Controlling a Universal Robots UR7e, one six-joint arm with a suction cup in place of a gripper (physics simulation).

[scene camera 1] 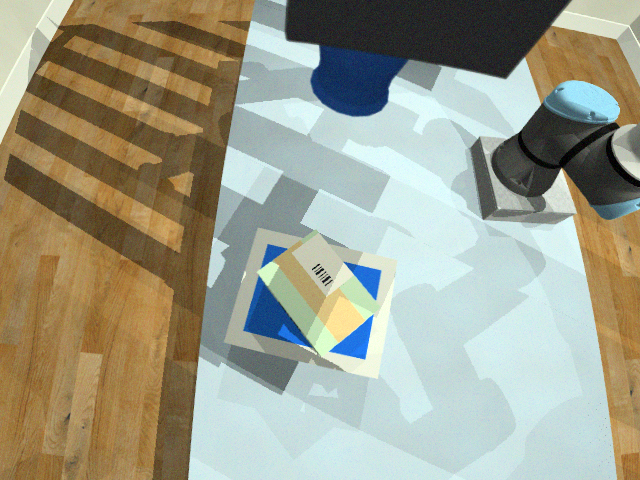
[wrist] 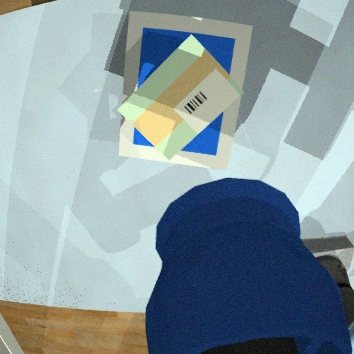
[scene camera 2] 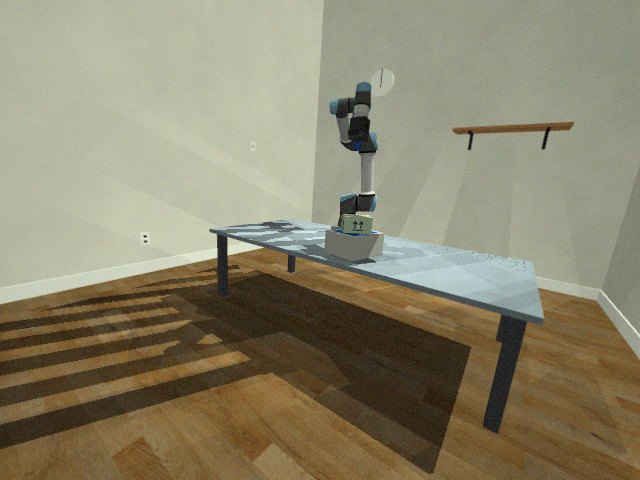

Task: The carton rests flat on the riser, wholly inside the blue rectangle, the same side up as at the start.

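Where they show: hand, its tool point: (scene camera 1: 350, 85) (wrist: 228, 242) (scene camera 2: 357, 149); arm's base, origin of its link: (scene camera 1: 521, 169).
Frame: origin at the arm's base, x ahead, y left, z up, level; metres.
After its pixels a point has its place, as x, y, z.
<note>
The pale green carton (scene camera 1: 305, 294) @(0.541, 0.235, 0.147) (scene camera 2: 356, 224) @(0.571, 0.250, 0.108) (wrist: 165, 85) @(0.546, 0.245, 0.147) rests flat on the riser (scene camera 1: 383, 310) @(0.415, 0.266, 0.061) (scene camera 2: 346, 246) @(0.661, 0.238, 0.007) (wrist: 240, 55) @(0.562, 0.123, 0.061), with tan tape and a barcode label on top and two upward arrows on a side. It sits diagonally over the blue rectangle (scene camera 1: 263, 310) @(0.610, 0.238, 0.061) (wrist: 206, 142) @(0.431, 0.210, 0.061). Its corners overlap the pale border in scene camera 1 and the wrist view; its height hides part of the base outline, so I cannot tell whether all of it lies inside. My blue suction cup (scene camera 1: 356, 98) (wrist: 230, 205) is off, bears nothing and hangs high above the table, apart from the carton.
The riser stands on the pale blue table (scene camera 1: 465, 403) @(0.253, 0.467, -0.059) (scene camera 2: 449, 268) @(0.485, 0.710, -0.059), near one long edge. The arm's base block (scene camera 1: 516, 206) @(0.057, 0.093, 0.008) stands near the opposite long edge. A wooden shelf (scene camera 2: 511, 127) and a round clock (scene camera 2: 385, 82) are on the wall behind.
</note>
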